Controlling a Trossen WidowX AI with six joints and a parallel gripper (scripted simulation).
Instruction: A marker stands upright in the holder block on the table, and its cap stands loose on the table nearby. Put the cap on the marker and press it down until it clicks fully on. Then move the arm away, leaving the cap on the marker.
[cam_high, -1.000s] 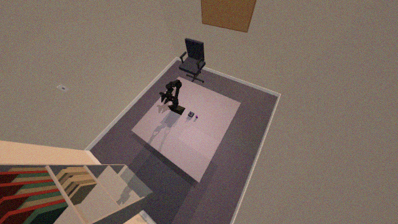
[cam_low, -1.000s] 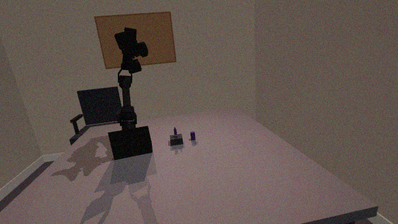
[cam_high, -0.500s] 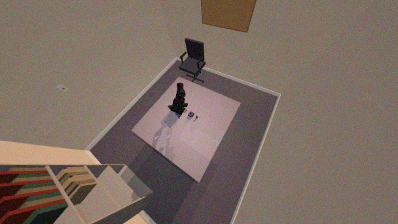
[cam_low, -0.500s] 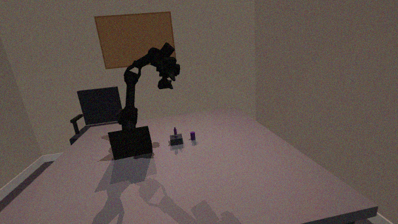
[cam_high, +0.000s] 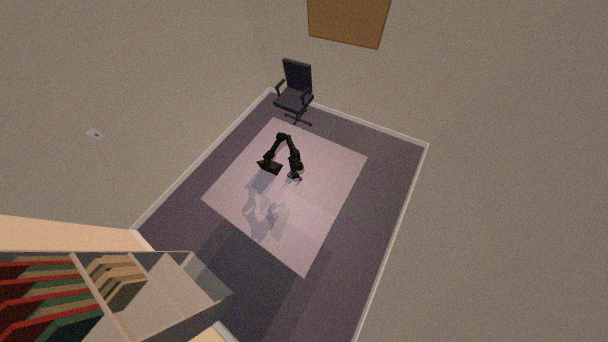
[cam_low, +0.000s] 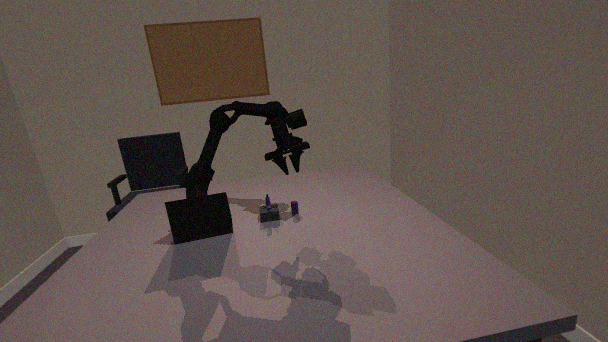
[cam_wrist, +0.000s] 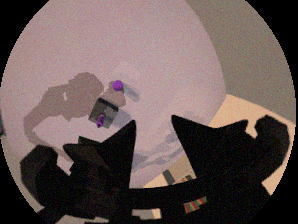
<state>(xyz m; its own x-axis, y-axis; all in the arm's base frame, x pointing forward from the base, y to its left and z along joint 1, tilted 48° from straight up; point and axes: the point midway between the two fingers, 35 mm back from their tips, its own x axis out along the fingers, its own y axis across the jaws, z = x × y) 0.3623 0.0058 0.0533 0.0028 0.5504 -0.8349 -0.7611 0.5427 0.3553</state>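
Right now the purple marker cap is 60 mm to the left of my gripper tip and 160 mm below it. Round my gripper tip: dark holder block: 110 mm behind, 40 mm to the left, 170 mm below.
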